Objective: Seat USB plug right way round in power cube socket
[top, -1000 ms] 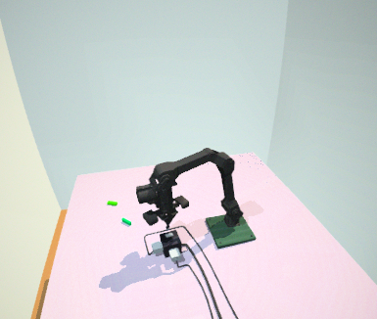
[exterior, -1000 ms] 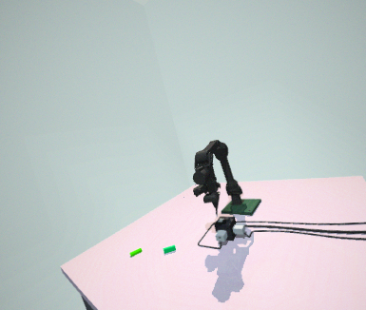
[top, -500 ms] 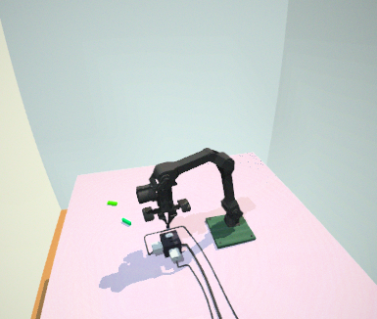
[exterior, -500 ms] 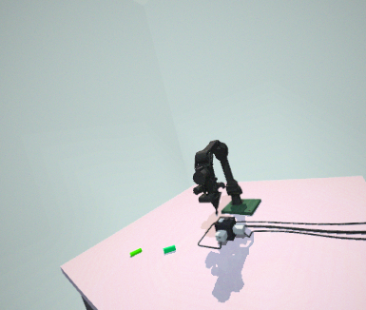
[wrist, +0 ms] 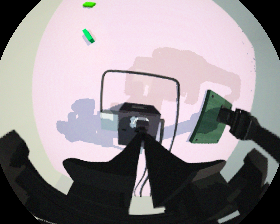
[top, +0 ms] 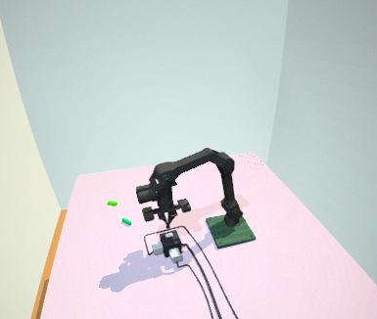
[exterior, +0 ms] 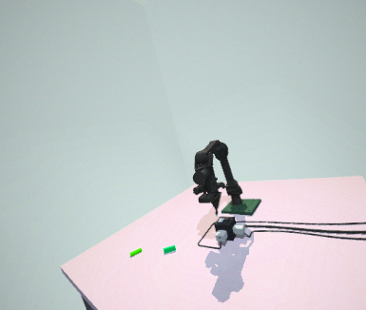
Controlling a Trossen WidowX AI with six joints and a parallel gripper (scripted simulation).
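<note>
Now: the USB plug 20 mm below my gripper tip. Round my gripper tip: USB socket 10 mm to the left, 60 mm below.
</note>
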